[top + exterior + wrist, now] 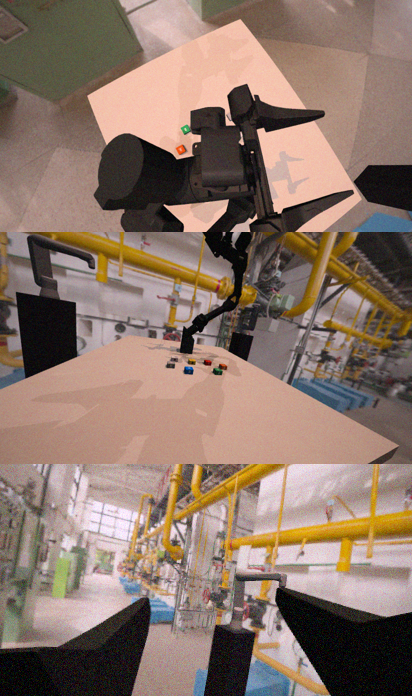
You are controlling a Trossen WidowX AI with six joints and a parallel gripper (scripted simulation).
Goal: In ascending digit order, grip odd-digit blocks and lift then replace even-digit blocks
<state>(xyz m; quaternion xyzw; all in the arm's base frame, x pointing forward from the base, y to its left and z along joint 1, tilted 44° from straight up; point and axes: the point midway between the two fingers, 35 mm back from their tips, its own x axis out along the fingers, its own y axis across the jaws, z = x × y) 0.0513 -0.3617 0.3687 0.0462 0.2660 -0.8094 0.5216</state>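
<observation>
The grey block lies 640 mm below my gripper tip, 160 mm ahead of it and 100 mm to the right of it. The rest, counted from my gripper tip: yellow block: 640 mm below, 110 mm ahead, 10 mm to the left; white block: 640 mm below, 80 mm ahead, 70 mm to the right; red block: 640 mm below, 120 mm ahead, 100 mm to the left.
</observation>
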